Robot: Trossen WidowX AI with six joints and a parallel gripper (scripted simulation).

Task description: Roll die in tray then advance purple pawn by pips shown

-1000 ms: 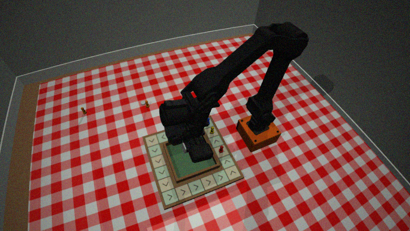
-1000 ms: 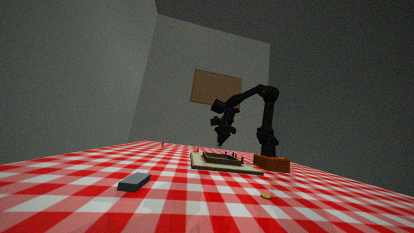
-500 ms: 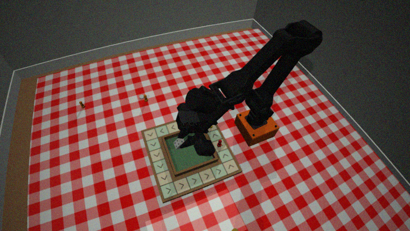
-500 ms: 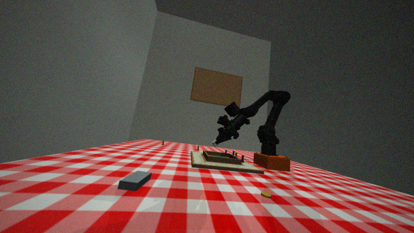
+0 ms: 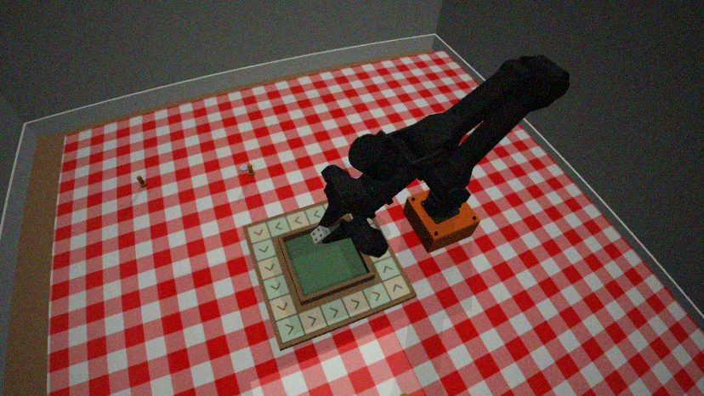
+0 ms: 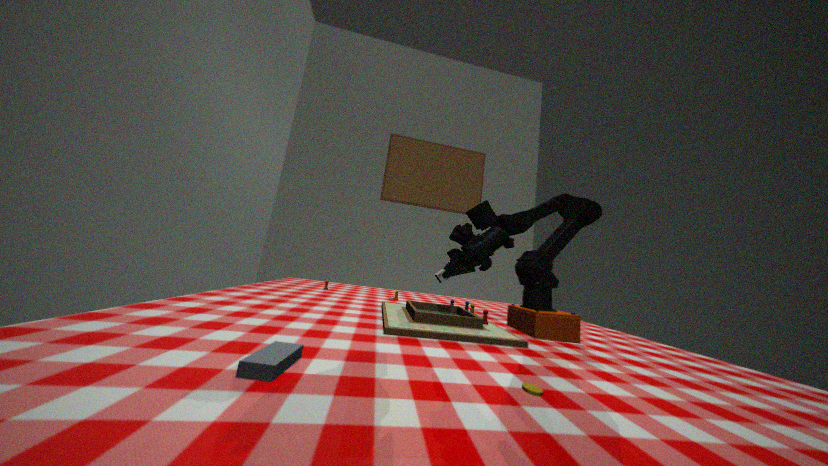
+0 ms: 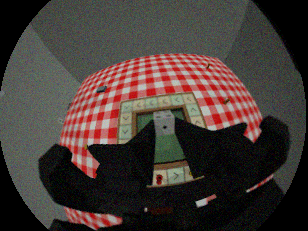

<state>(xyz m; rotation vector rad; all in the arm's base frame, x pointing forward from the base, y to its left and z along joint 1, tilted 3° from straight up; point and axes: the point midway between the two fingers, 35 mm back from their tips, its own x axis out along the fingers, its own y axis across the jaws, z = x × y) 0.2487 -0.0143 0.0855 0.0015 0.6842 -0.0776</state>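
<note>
My gripper tip is now right at the white die. Also, from my gripper tip: green tray (1 cm behind, 11 cm below); red pawn (12 cm behind, 3 cm to the left, 9 cm below); purple pawn (9 cm behind, 11 cm to the right, 9 cm below).
</note>
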